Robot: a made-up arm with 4 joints.
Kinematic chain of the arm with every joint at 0, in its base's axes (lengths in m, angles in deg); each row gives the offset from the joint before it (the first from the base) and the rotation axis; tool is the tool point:
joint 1: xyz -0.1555 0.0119 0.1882 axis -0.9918 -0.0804 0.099
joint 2: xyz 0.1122 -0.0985 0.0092 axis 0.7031 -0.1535 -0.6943
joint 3: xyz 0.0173 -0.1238 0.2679 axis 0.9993 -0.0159 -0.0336
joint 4: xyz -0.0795 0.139 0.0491 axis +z
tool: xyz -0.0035 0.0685 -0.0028
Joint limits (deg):
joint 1: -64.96..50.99
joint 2: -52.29..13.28
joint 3: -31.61..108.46
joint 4: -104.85..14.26
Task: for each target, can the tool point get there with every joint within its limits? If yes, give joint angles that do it. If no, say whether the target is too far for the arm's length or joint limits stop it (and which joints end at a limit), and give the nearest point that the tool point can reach.
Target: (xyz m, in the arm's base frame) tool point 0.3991 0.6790 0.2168
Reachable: no: too far | nearest point -0.0146 0.4043 0.4341 | short by 0.542 m
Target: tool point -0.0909 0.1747 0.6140
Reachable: yes | joints 17.96 -28.81 50.78 -8.73
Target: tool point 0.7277 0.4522 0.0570
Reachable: no: too far | nearest point 0.0159 0.3614 0.4593 | short by 0.823 m
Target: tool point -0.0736 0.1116 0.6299
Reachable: yes | joints 30.75 5.37 40.32 -56.98
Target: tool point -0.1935 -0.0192 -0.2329
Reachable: no: joint limits stop it (at a limit: joint 1, joint 2, joint 3, joint 4) | nearest point -0.0661 -0.2736 0.1645 | short by 0.489 m
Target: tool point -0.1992 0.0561 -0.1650
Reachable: no: joint limits stop it (at a limit: joint 1, joint 2) | nearest point -0.1483 0.1659 0.2421 | short by 0.425 m
